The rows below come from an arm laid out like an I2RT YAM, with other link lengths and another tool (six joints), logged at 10 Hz.
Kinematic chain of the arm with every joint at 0, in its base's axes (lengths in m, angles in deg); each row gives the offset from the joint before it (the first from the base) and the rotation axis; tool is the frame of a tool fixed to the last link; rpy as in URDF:
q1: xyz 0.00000 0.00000 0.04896 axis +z
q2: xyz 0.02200 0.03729 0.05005 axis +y
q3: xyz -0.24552 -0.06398 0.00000 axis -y
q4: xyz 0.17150 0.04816 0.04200 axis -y
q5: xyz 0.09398 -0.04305 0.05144 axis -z
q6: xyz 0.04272 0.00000 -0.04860 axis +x
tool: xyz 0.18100 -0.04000 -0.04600 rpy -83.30 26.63 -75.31
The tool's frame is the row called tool.
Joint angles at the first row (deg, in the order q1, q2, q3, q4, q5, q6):
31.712, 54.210, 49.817, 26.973, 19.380, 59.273
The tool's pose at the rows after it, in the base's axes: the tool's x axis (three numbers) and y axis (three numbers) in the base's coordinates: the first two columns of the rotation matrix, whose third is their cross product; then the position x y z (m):
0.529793 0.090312 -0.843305 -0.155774 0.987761 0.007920 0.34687 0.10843 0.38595
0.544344 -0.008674 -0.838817 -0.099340 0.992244 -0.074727 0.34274 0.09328 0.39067
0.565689 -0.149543 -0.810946 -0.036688 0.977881 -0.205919 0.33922 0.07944 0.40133
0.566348 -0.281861 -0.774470 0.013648 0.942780 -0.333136 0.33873 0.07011 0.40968
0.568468 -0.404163 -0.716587 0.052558 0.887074 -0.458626 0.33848 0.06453 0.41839
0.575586 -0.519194 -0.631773 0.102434 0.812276 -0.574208 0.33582 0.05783 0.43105
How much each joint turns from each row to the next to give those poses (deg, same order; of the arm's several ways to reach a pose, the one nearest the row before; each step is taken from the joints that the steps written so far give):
-0.067, -1.929, 0.296, -3.887, 2.101, -4.159
0.025, -1.632, 1.513, -2.727, 1.451, -5.716
0.050, -0.817, 2.421, -2.184, 0.458, -8.782
0.006, 0.296, 3.292, -3.095, -0.037, -8.062
-0.062, 0.522, 2.841, -2.410, -0.987, -8.086
-0.016, 0.063, 2.163, -1.309, -1.087, -8.681

